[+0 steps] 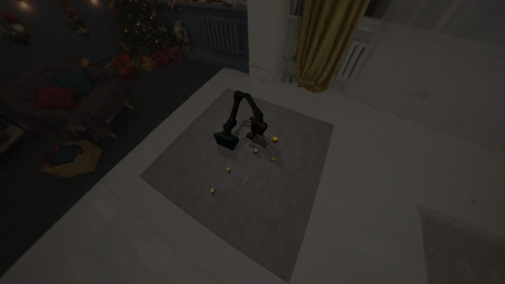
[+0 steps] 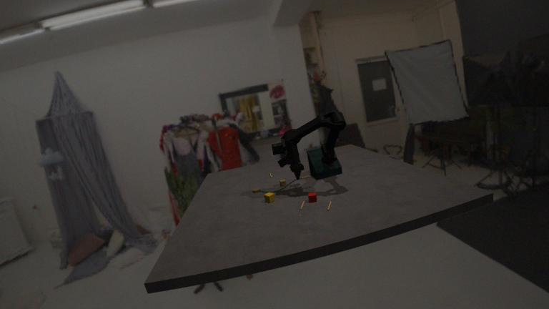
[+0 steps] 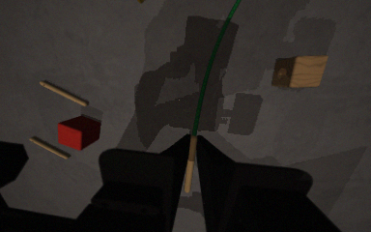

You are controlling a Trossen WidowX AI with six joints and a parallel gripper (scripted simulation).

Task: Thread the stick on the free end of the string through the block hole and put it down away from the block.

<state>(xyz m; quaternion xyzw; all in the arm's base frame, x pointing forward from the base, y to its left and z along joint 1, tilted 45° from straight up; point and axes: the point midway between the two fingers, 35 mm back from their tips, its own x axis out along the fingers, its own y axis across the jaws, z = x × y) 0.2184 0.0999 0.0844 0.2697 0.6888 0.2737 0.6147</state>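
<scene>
Now: gripper tip 110 mm to the left of the wooden block, 70 mm short of it and 40 mm above it. The rest, counted from my gripper tip: red cube (180 mm to the left, 40 mm below, 30 mm behind); then yellow cube (170 mm ahead, 70 mm to the left, 40 mm below); then thin wooden stick (20 mm behind).
</scene>
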